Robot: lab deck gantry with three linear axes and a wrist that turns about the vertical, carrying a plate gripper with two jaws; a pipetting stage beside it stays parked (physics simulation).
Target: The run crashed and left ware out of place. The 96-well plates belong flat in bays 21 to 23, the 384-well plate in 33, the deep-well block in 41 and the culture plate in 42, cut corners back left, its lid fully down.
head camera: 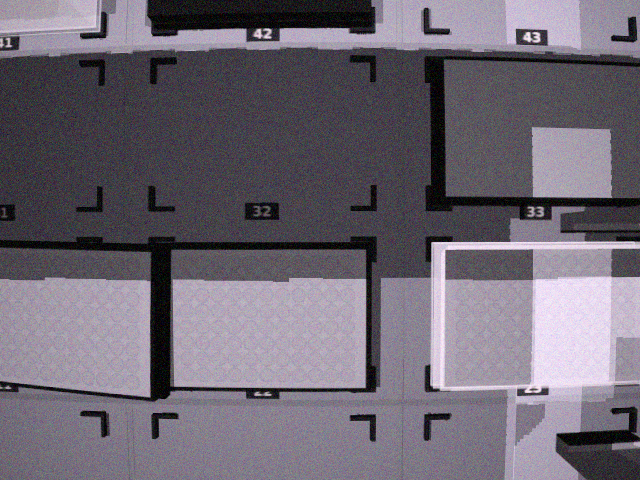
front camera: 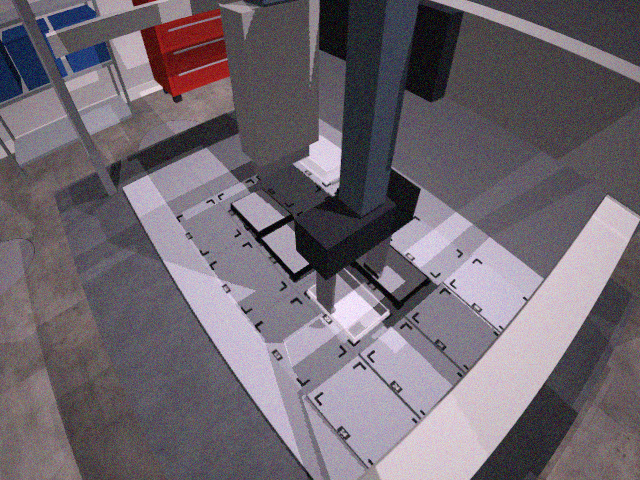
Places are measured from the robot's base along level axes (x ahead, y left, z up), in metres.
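Pixels of known places: gripper, fingertip midpoint: (head camera: 595, 333) (front camera: 349, 288); robot's base, origin of the base link: (front camera: 178, 218).
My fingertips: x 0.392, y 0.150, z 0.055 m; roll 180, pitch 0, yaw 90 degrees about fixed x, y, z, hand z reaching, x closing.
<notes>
For each thing: its top centre in the pictures, then the offset to it from my fingertips. "*": a spot on its surface instead.
- white-rimmed plate, middle of its top: (head camera: 547, 317) (front camera: 348, 300) dx +0.000, dy +0.000, dz -0.040 m
- black-rimmed 96-well plate, middle of its top: (head camera: 258, 319) (front camera: 291, 243) dx -0.164, dy +0.000, dz -0.040 m
- dark plate, middle of its top: (head camera: 547, 129) (front camera: 390, 268) dx +0.000, dy +0.107, dz -0.040 m
- black piece, surface spot: (head camera: 261, 12) * dx -0.163, dy +0.172, dz -0.039 m
- White ware, middle of its top: (front camera: 323, 151) dx -0.328, dy +0.214, dz -0.013 m
My gripper (front camera: 352, 291) (head camera: 598, 330) is open, its jaws on either side of the white-rimmed plate (front camera: 356, 311) (head camera: 485, 320) in bay 23, apart from it. That plate looks flat; its right end is cut off in the head view. A black-rimmed 96-well plate (front camera: 288, 250) (head camera: 268, 330) lies in bay 22. Another (front camera: 260, 210) (head camera: 72, 330) reaches from bay 21 past its right corner marks, tilted, its right end over the left end of plate 22. A dark plate (front camera: 408, 281) (head camera: 488, 108) lies in bay 33. A black piece (head camera: 261, 12) sits in bay 42. White ware (front camera: 325, 155) (head camera: 46, 15) stands at 41.
The grey parked stage (front camera: 276, 82) rises at the back left of the deck. A pale rail (front camera: 516, 335) runs along the right front edge, another pale edge (front camera: 206, 315) along the left. A red drawer cabinet (front camera: 193, 51) and a shelf with blue bins (front camera: 31, 56) stand behind.
</notes>
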